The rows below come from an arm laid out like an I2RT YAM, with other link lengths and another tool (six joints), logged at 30 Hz.
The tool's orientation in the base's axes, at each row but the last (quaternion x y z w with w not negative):
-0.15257, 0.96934, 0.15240, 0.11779
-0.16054, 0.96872, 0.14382, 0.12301
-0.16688, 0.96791, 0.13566, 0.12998
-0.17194, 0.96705, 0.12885, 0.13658
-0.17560, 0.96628, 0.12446, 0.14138
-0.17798, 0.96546, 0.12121, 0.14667
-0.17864, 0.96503, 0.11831, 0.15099
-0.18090, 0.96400, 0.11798, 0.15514
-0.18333, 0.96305, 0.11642, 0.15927
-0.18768, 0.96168, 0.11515, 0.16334
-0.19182, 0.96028, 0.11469, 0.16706
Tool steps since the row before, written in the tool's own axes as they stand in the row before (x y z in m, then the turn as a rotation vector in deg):
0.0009, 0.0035, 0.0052, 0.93, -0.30, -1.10
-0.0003, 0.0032, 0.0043, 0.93, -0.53, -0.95
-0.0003, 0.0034, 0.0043, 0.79, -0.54, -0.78
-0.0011, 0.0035, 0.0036, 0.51, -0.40, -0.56
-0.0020, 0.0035, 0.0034, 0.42, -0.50, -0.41
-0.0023, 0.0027, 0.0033, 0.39, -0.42, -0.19
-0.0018, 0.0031, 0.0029, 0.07, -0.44, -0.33
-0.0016, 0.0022, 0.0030, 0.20, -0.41, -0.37
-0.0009, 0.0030, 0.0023, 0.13, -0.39, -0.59
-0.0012, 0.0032, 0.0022, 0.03, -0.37, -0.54
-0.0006, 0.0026, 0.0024, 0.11, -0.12, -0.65
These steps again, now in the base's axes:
-0.0010, 0.0047, -0.0042, -0.96, -0.88, 0.68
0.0000, 0.0044, -0.0031, -0.85, -1.04, 0.49
-0.0001, 0.0045, -0.0032, -0.69, -0.96, 0.37
0.0005, 0.0046, -0.0023, -0.44, -0.68, 0.28
0.0013, 0.0048, -0.0019, -0.28, -0.70, 0.15
0.0018, 0.0041, -0.0018, -0.23, -0.56, -0.03
0.0011, 0.0042, -0.0015, 0.02, -0.51, 0.21
0.0013, 0.0033, -0.0018, -0.11, -0.54, 0.20
0.0002, 0.0037, -0.0013, -0.12, -0.56, 0.43
0.0004, 0.0039, -0.0011, -0.03, -0.50, 0.43
0.0001, 0.0032, -0.0016, -0.23, -0.33, 0.54

